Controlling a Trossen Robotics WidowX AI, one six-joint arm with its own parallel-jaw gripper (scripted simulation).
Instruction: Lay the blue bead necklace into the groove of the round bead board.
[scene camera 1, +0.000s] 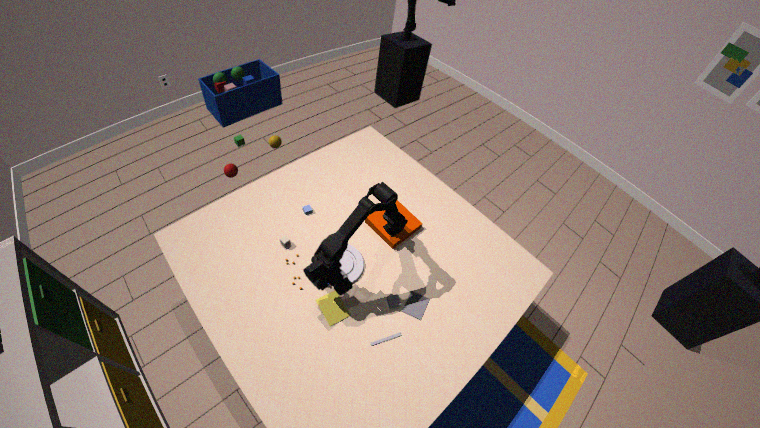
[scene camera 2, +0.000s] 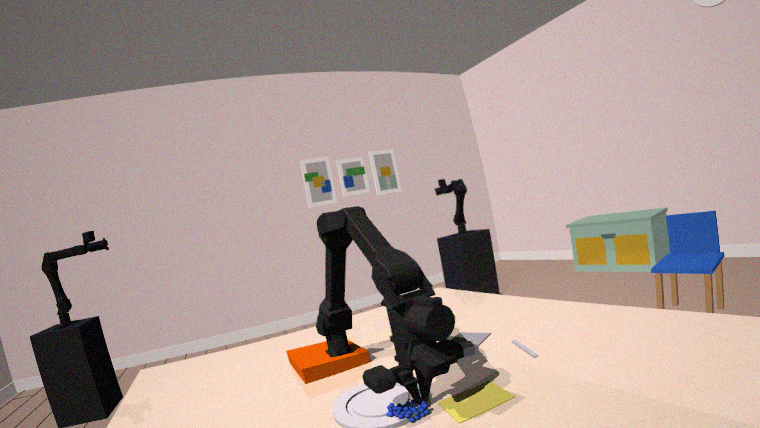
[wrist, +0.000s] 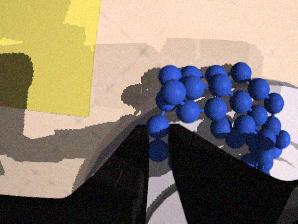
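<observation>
My gripper (scene camera 2: 422, 402). Same gripper (wrist: 157, 133), plus yellow sheet (wrist: 54, 54).
</observation>
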